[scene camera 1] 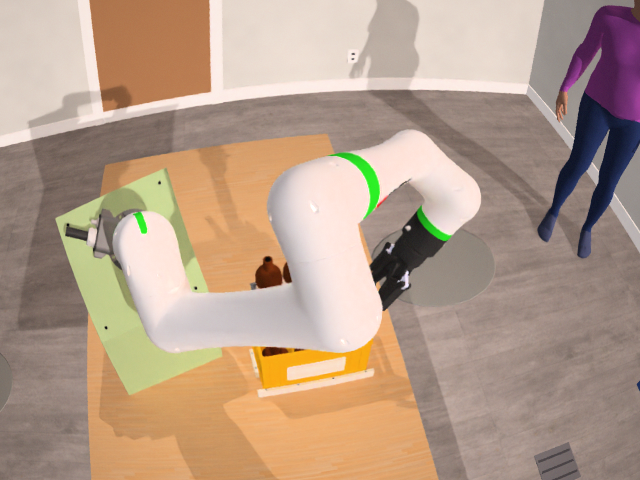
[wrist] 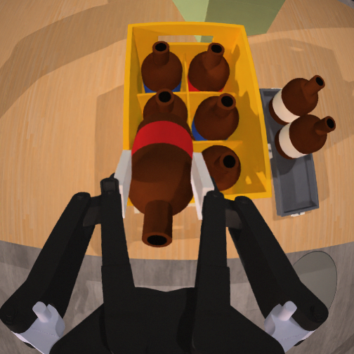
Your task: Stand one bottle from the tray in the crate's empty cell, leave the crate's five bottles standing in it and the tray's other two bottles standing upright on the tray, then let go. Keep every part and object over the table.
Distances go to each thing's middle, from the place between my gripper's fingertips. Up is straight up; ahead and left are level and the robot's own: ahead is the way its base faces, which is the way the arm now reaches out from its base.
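Scene:
My hand: 90 mm past the pale strip (scene camera 1: 353, 376), 60 mm to the left of it, 220 mm above it.

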